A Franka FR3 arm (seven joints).
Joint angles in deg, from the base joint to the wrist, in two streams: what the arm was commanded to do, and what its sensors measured. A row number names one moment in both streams.
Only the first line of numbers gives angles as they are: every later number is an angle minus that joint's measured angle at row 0.
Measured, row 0: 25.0 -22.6 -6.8 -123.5 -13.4 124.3 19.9
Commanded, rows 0 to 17: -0.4 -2.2 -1.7 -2.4 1.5 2.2 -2.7; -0.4 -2.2 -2.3 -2.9 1.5 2.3 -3.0; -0.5 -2.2 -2.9 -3.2 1.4 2.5 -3.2; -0.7 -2.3 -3.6 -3.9 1.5 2.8 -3.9; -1.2 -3.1 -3.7 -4.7 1.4 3.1 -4.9; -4.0 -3.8 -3.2 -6.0 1.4 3.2 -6.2; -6.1 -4.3 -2.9 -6.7 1.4 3.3 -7.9; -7.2 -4.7 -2.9 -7.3 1.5 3.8 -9.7; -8.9 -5.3 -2.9 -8.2 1.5 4.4 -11.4; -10.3 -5.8 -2.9 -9.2 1.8 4.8 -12.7; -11.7 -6.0 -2.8 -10.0 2.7 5.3 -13.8; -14.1 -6.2 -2.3 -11.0 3.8 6.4 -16.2; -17.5 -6.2 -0.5 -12.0 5.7 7.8 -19.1; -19.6 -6.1 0.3 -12.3 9.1 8.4 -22.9; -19.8 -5.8 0.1 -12.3 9.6 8.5 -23.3; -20.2 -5.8 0.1 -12.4 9.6 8.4 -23.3; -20.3 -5.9 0.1 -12.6 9.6 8.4 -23.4; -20.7 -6.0 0.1 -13.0 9.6 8.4 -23.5
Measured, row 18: -18.8 -3.9 -1.2 -11.4 7.8 6.8 -22.0
